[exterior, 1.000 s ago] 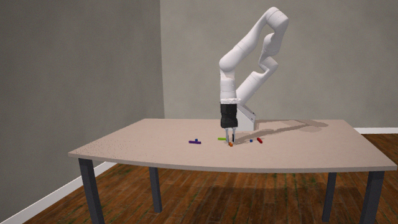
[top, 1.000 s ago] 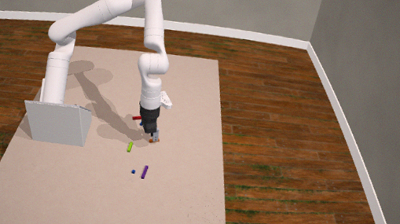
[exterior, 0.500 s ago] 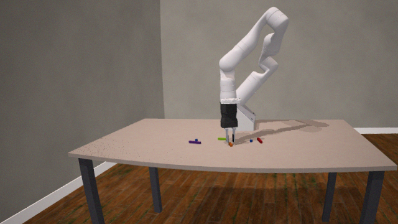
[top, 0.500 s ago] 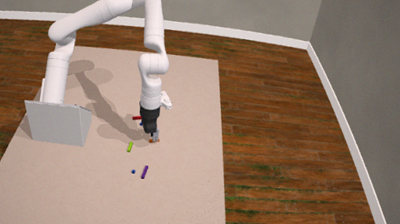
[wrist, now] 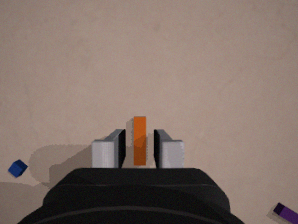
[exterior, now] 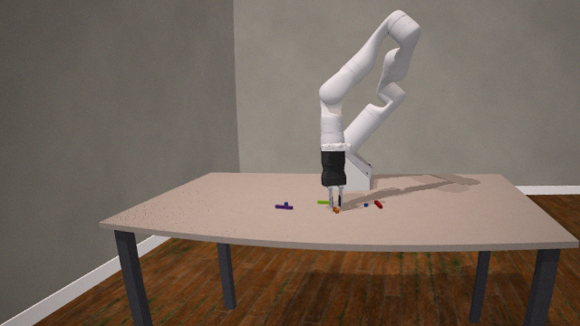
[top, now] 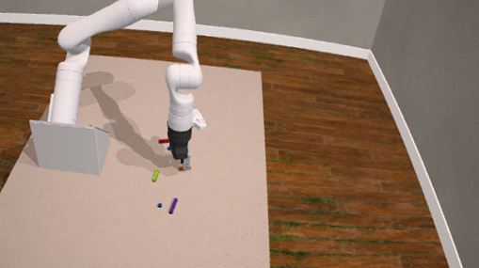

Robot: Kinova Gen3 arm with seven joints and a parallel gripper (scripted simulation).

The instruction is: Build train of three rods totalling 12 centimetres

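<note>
The orange rod is 30 mm below my hand. From my hand the other things lie so: purple rod 170 mm to the right, 30 mm below; lime rod 90 mm behind, 60 mm to the right, 30 mm below; red rod 120 mm to the left, 80 mm behind, 30 mm below.
</note>
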